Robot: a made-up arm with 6 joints. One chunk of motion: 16 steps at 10 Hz.
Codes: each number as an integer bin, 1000 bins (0 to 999) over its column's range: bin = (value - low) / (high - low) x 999, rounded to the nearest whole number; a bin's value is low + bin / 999 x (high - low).
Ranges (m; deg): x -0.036..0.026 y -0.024..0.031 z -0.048..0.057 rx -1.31..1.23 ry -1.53..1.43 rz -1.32..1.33
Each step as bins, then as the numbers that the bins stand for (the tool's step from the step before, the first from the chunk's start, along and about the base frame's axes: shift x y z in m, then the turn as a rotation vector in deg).
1 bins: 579 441 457 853 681 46
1 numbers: -0.00007 0.00028 0.00003 0.859 0.488 -1.198
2 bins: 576 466 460 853 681 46
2 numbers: -0.00025 0.00166 0.00035 0.859 0.488 -1.198
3 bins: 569 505 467 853 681 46
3 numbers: -0.00069 0.00380 0.00108 0.859 0.488 -1.198
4 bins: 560 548 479 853 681 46
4 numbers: -0.00125 0.00617 0.00235 0.859 0.488 -1.198
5 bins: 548 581 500 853 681 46
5 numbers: -0.00199 0.00799 0.00455 0.859 0.488 -1.198
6 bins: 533 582 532 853 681 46
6 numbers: -0.00292 0.00804 0.00792 0.859 0.488 -1.198
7 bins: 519 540 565 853 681 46
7 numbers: -0.00379 0.00573 0.01138 0.859 0.488 -1.198
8 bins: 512 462 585 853 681 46
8 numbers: -0.00422 0.00144 0.01349 0.859 0.488 -1.198
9 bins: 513 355 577 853 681 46
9 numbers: -0.00416 -0.00446 0.01265 0.859 0.488 -1.198
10 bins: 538 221 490 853 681 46
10 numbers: -0.00261 -0.01183 0.00350 0.859 0.488 -1.198
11 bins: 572 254 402 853 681 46
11 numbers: -0.00050 -0.01002 -0.00575 0.859 0.488 -1.198
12 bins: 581 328 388 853 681 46
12 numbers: 0.00006 -0.00594 -0.00722 0.859 0.488 -1.198
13 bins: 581 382 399 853 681 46
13 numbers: 0.00006 -0.00297 -0.00606 0.859 0.488 -1.198
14 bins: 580 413 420 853 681 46
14 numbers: 0.00000 -0.00126 -0.00386 0.859 0.488 -1.198
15 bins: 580 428 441 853 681 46
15 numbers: 0.00000 -0.00044 -0.00165 0.859 0.488 -1.198
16 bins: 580 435 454 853 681 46
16 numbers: 0.00000 -0.00005 -0.00028 0.859 0.488 -1.198
